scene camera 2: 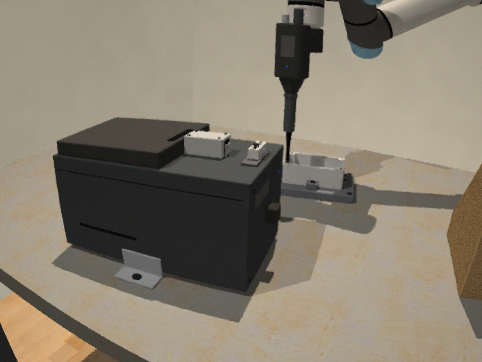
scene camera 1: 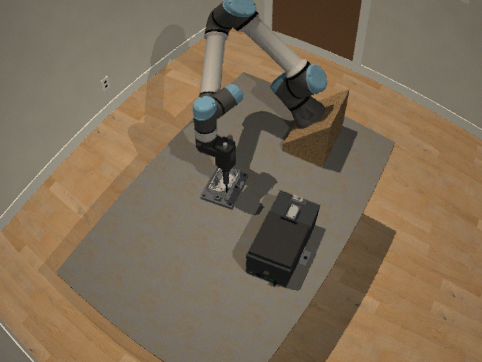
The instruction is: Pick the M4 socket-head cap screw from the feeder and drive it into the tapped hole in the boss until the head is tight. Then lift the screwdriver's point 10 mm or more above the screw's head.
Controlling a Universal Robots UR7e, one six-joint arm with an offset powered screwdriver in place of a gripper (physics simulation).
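Observation:
The screwdriver [scene camera 1: 227,191] [scene camera 2: 288,160] points straight down. Its thin bit reaches the rim of the open white housing [scene camera 1: 216,185] [scene camera 2: 314,176], at the front end in scene camera 1 and at the left end in scene camera 2. The housing sits on a dark grey fixture plate [scene camera 1: 208,198] [scene camera 2: 327,196]. The boss, its tapped hole and the M4 screw are too small or hidden to make out, so I cannot tell whether the bit carries or touches a screw. The black feeder [scene camera 1: 280,239] [scene camera 2: 150,210] stands apart from the housing, with a small white pick-up block [scene camera 1: 298,199] [scene camera 2: 257,151] on top.
A larger white block [scene camera 1: 292,211] [scene camera 2: 206,145] also stands on the feeder's top. A metal bracket [scene camera 1: 305,257] [scene camera 2: 142,269] is at the feeder's side. A brown wedge-shaped pedestal [scene camera 1: 320,137] [scene camera 2: 467,240] stands at the arm's base on the grey table top [scene camera 1: 150,260] [scene camera 2: 350,300].

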